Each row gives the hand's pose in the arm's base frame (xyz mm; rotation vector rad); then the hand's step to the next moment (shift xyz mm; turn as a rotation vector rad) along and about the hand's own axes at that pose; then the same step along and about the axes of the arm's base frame.
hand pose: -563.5 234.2 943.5 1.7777 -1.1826 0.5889
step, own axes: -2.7 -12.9 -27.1 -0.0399 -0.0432 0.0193
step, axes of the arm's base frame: 12.7 26.7 5.8 0.0200 0.0083 -0.0580
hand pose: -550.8 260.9 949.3 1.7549 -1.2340 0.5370
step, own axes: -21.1 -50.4 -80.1 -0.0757 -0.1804 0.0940
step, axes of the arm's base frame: 48.0 84.2 3.3 0.1187 -0.0232 -0.1802
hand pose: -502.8 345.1 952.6 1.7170 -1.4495 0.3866
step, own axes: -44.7 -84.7 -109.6 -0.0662 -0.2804 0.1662
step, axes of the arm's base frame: 94.9 110.4 1.9 0.1937 -0.0853 -0.2566
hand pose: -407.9 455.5 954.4 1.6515 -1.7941 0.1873
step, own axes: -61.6 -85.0 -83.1 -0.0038 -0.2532 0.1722
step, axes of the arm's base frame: 107.7 79.5 0.0 0.1687 -0.1350 -0.2170
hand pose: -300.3 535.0 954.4 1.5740 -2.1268 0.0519
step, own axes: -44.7 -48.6 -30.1 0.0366 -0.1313 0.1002
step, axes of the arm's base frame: 64.6 32.9 -3.9 0.0753 -0.1077 -0.1065
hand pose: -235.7 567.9 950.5 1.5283 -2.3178 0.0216
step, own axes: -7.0 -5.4 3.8 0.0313 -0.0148 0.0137
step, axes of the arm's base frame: 6.1 3.2 -6.7 -0.0017 -0.0367 -0.0059
